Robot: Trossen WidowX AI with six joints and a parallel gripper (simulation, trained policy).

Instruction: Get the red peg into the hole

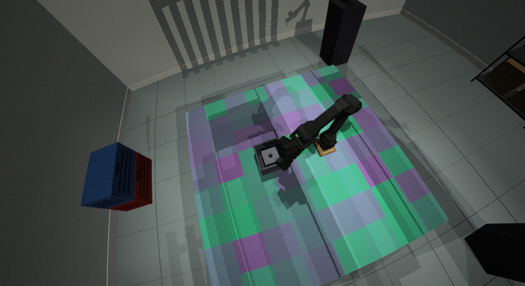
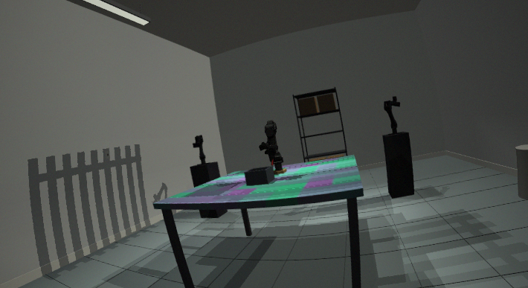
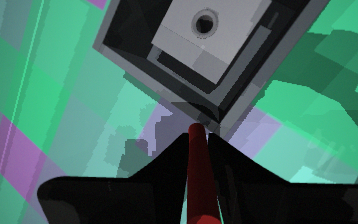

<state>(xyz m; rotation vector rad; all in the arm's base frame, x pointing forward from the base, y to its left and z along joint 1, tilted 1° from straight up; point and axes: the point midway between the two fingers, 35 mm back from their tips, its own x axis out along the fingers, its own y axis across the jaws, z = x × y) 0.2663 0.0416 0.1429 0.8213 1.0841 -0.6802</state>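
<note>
My gripper tip is now 9 cm above the light grey plate, 8 cm to the left of it and 6 cm short of it. Round my gripper tip: red peg: 1 cm to the left, 1 cm behind, 1 cm above; dark box: 11 cm below, 8 cm to the right, 6 cm ahead.
</note>
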